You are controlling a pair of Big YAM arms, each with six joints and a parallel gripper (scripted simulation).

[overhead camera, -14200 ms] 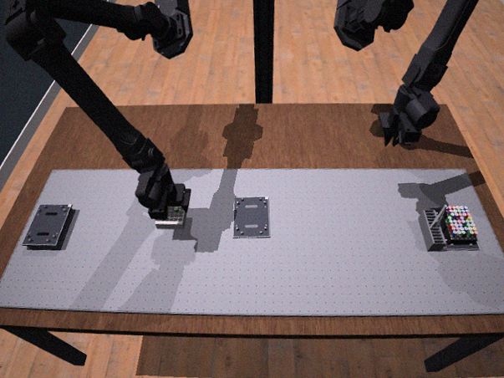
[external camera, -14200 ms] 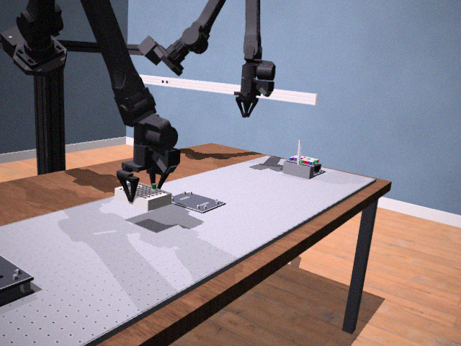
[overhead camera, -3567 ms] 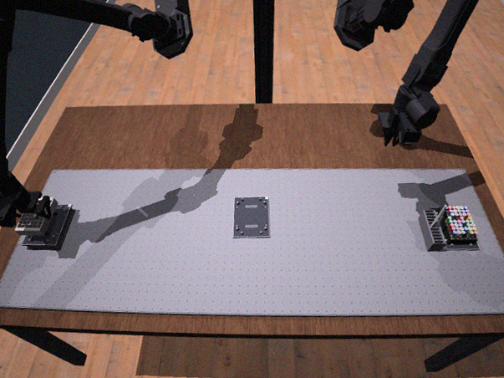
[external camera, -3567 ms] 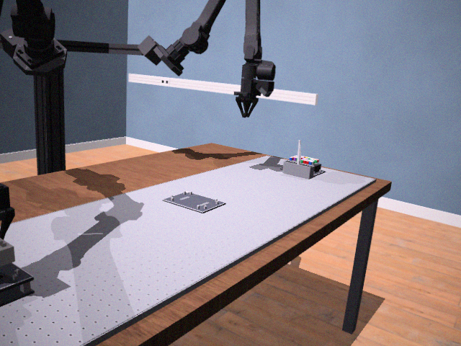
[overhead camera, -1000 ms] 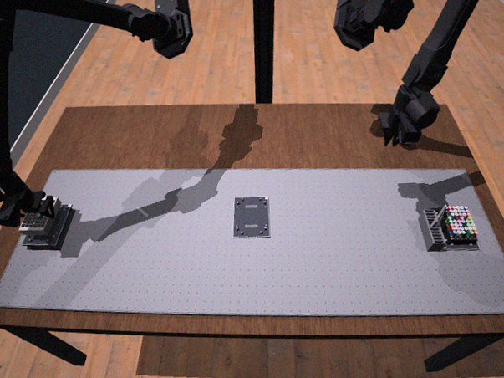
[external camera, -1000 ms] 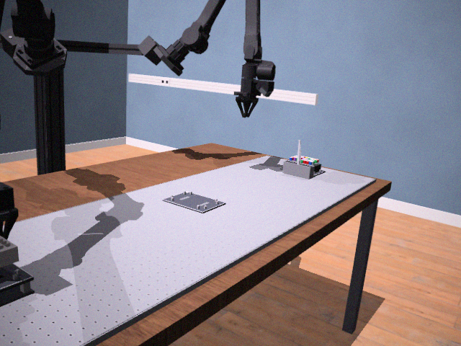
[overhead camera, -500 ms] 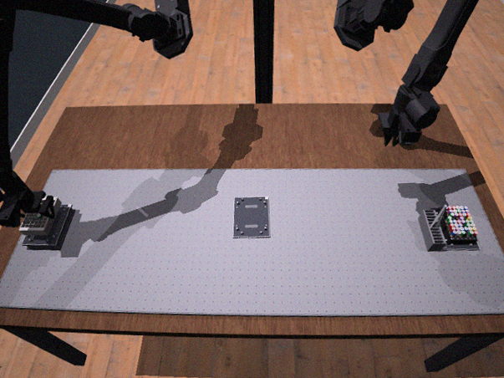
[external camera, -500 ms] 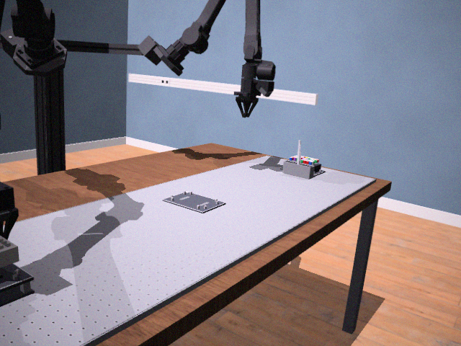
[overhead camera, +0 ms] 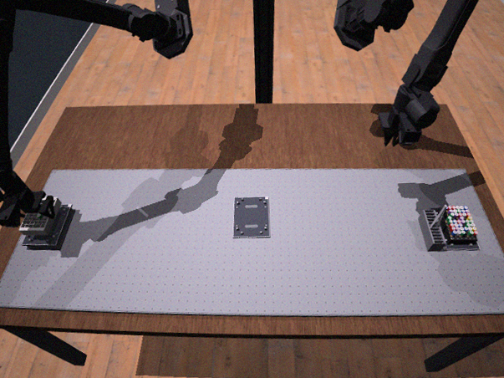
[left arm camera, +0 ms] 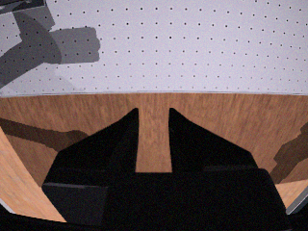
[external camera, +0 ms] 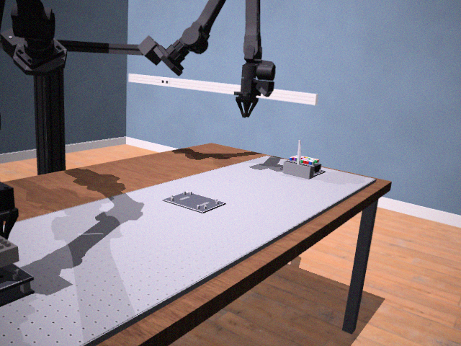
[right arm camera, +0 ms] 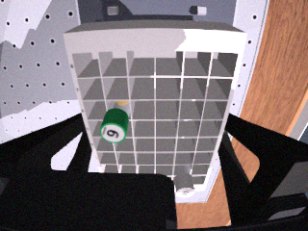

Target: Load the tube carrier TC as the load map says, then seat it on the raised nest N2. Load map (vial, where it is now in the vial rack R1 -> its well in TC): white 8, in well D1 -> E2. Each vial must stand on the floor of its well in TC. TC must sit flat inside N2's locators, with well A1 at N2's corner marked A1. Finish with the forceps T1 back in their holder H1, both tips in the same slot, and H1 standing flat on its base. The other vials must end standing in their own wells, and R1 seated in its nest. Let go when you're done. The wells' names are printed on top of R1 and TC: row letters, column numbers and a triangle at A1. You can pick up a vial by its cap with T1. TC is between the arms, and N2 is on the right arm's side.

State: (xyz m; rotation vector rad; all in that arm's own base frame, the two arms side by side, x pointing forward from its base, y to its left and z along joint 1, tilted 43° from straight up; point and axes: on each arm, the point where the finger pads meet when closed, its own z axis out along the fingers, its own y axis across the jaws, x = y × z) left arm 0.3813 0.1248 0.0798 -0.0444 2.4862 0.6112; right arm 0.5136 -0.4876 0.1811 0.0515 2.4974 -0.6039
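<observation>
Now: the tube carrier TC right at my right hand. The rest, counted from my right hand: forceps holder H1: 9 cm ahead, 126 cm to the left, 7 cm below.
</observation>
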